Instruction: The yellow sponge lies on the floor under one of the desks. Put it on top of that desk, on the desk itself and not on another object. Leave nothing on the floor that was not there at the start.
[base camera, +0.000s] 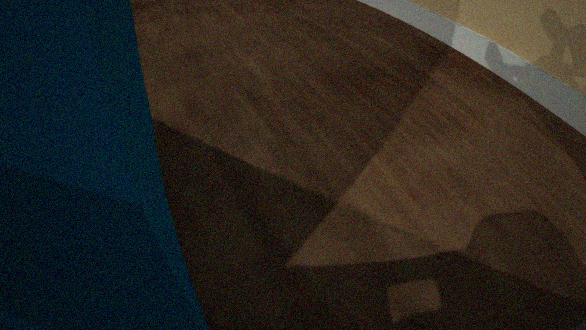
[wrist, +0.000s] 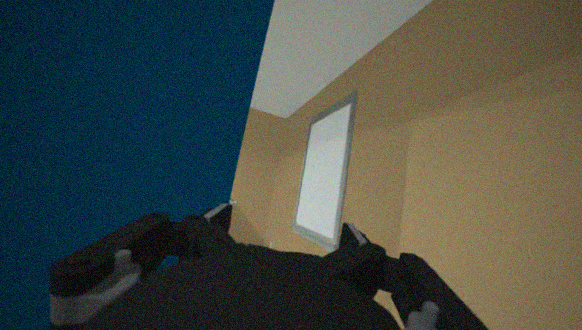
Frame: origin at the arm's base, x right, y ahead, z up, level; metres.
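Seen in the pictures: gripper, fingertip midpoint: (wrist: 285, 225).
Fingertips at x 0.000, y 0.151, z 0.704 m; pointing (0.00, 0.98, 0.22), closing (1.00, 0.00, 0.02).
A point is followed by its place in that frame.
My gripper (wrist: 285, 225) @[x 0.000, y 0.151, z 0.704 m] is open in the wrist view, with its two fingers wide apart and no object between them. It points up past a tall blue surface toward a wall and a window. The yellow sponge does not show in the base camera view or in the wrist view. No desk can be made out in either view.
A large blue surface (base camera: 75, 100) @[x -0.081, y 0.221, z -0.108 m] (wrist: 115, 110) @[x -0.190, y 0.176, z 0.780 m] stands close on the left. Brown wooden floor (base camera: 280, 100) @[x 0.012, y 0.692, z -0.397 m] with dark shadows lies to its right, up to a grey baseboard (base camera: 470, 42) @[x 0.628, y 1.035, z -0.346 m] and a tan wall (base camera: 500, 17) @[x 0.670, y 0.965, z -0.224 m] (wrist: 490, 165) @[x 0.754, y 0.761, z 0.978 m]. A framed window (wrist: 325, 175) @[x 0.273, y 1.919, z 0.981 m] is on the wall.
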